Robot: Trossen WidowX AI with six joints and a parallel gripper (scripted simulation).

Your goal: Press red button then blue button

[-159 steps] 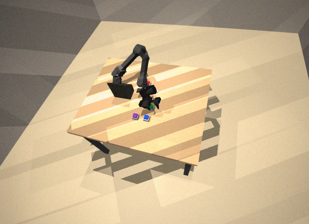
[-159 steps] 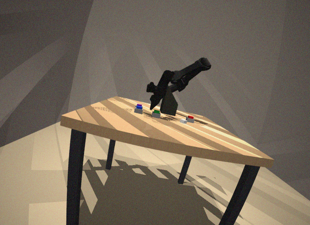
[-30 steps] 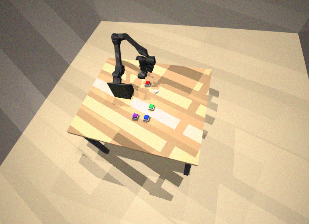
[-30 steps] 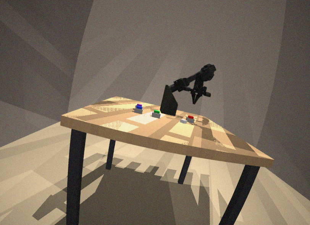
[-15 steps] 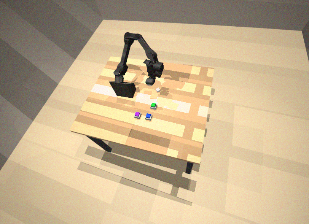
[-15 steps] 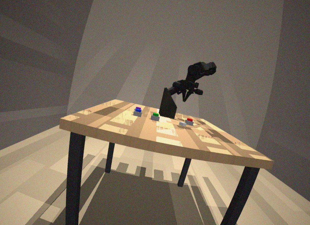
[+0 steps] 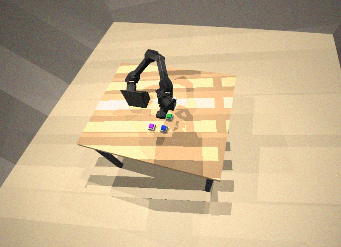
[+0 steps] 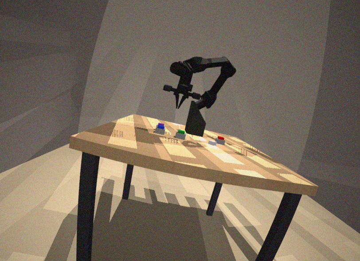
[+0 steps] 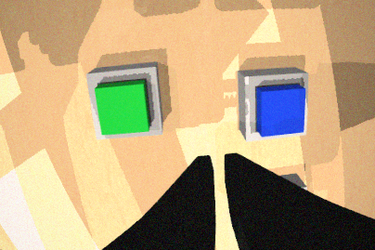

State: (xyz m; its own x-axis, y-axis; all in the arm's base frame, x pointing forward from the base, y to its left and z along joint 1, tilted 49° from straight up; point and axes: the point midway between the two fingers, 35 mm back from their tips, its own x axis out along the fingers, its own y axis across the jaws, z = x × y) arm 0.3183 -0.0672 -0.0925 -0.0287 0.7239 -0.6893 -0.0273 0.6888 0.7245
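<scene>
My gripper tip is 20 mm past the blue button, 60 mm to the left of it and 110 mm above it. Round my gripper tip: green button 10 mm behind, 50 mm to the left, 110 mm below; white block 20 mm behind, 220 mm to the left, 130 mm below; purple button 110 mm behind, 70 mm to the right, 110 mm below.
</scene>
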